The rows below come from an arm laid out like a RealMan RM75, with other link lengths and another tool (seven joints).
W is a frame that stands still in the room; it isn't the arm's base.
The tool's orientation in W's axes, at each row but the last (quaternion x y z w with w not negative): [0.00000 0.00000 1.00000 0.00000]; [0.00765 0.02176 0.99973 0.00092]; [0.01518 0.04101 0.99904 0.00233]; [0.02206 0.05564 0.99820 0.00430]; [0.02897 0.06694 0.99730 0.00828]
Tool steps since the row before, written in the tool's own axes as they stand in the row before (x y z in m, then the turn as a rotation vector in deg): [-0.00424 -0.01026 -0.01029 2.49 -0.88 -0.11]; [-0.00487 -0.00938 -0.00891 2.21 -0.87 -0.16]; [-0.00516 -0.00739 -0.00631 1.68 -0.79 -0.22]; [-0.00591 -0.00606 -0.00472 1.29 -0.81 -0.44]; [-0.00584 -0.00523 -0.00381 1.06 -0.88 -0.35]
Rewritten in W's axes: [0.00424 0.01026 -0.01029 -2.49 0.88 -0.11]; [0.00475 0.00897 -0.00938 -2.21 0.87 -0.16]; [0.00499 0.00682 -0.00705 -1.68 0.78 -0.23]; [0.00573 0.00543 -0.00562 -1.30 0.77 -0.47]; [0.00567 0.00456 -0.00480 -1.07 0.85 -0.40]
